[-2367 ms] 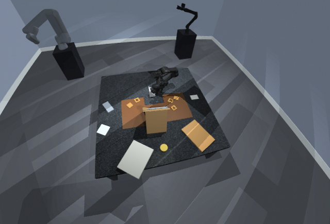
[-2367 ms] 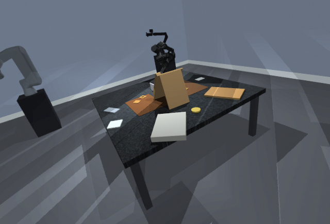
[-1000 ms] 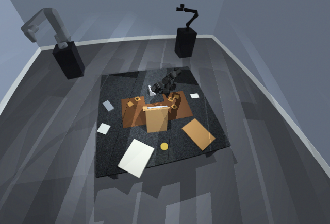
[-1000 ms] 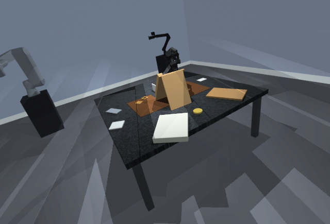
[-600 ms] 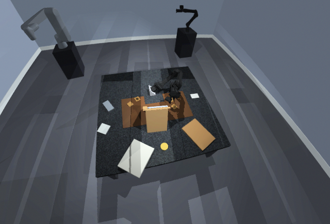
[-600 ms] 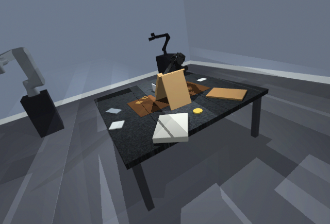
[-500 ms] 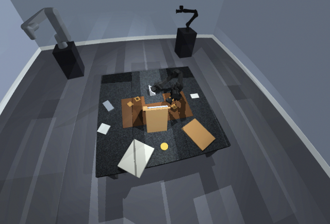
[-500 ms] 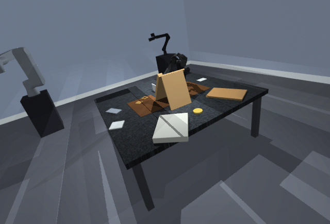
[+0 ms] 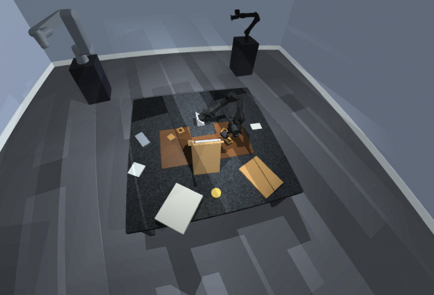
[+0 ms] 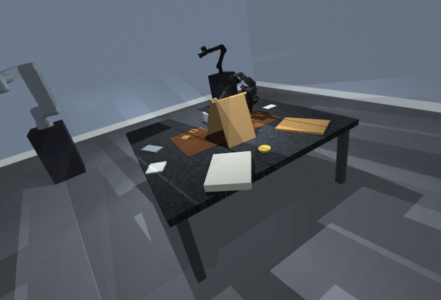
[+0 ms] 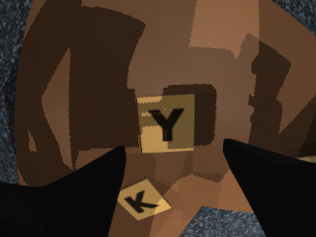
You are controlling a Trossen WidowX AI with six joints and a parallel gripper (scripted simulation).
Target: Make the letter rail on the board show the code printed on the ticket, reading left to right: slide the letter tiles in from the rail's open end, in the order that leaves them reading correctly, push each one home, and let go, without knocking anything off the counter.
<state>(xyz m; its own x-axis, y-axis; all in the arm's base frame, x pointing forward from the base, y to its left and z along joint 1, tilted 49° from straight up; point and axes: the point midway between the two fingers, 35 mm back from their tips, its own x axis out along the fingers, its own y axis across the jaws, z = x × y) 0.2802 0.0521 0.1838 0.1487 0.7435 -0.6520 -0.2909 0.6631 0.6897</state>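
Now: the white ticket 17 cm to the right of my gripper tip and 2 cm above it. Round my gripper tip: white box (54 cm to the right, 43 cm ahead, 4 cm below); then brown mat (20 cm to the right, 9 cm behind, 5 cm below); then flat tan slab (40 cm ahead, 11 cm to the left, 5 cm below).
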